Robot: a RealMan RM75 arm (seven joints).
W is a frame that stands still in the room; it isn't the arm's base.
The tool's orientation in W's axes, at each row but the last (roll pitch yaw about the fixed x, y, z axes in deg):
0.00, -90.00, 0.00
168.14, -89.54, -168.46
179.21, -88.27, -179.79
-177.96, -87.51, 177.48
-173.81, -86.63, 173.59
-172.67, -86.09, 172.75
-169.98, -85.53, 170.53
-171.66, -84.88, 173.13
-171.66, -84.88, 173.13
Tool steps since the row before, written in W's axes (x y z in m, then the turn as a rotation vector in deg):
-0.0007, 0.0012, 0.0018, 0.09, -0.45, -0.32
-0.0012, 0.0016, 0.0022, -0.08, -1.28, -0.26
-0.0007, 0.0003, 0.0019, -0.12, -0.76, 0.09
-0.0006, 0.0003, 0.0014, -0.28, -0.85, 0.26
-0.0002, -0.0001, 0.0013, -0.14, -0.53, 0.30
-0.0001, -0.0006, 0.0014, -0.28, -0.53, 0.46
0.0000, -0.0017, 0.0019, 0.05, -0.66, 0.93
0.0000, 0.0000, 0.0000, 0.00, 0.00, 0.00
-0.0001, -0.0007, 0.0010, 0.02, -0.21, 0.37
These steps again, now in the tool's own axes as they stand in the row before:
0.0018, 0.0012, 0.0007, -0.32, -0.45, -0.09
0.0022, 0.0016, 0.0012, -0.26, -1.28, 0.07
0.0019, 0.0003, 0.0006, 0.09, -0.76, 0.11
0.0014, 0.0003, 0.0005, 0.27, -0.85, 0.26
0.0013, -0.0001, 0.0001, 0.30, -0.53, 0.12
0.0014, -0.0006, 0.0000, 0.47, -0.53, 0.25
0.0019, -0.0017, -0.0001, 0.91, -0.67, -0.11
0.0000, 0.0000, 0.0000, 0.00, 0.00, 0.00
0.0010, -0.0007, 0.0000, 0.36, -0.22, -0.05

